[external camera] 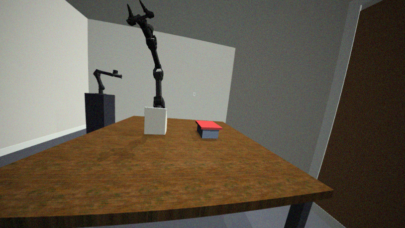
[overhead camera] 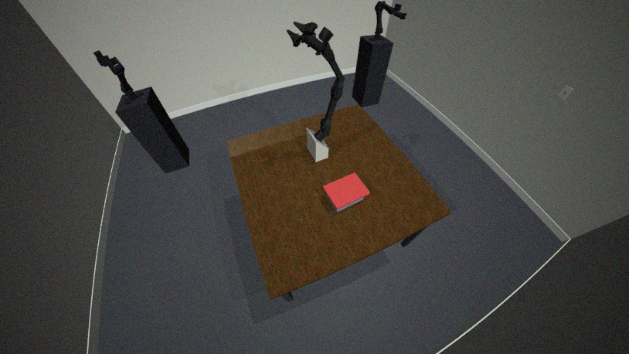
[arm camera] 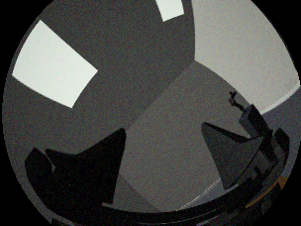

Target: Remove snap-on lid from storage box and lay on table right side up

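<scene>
My gripper tip is now 80 cm above the lid, 60 cm short of it and 13 cm to the right of it. Also, from my gripper tip: storage box (84 cm below, 60 cm ahead, 13 cm to the left).
</scene>
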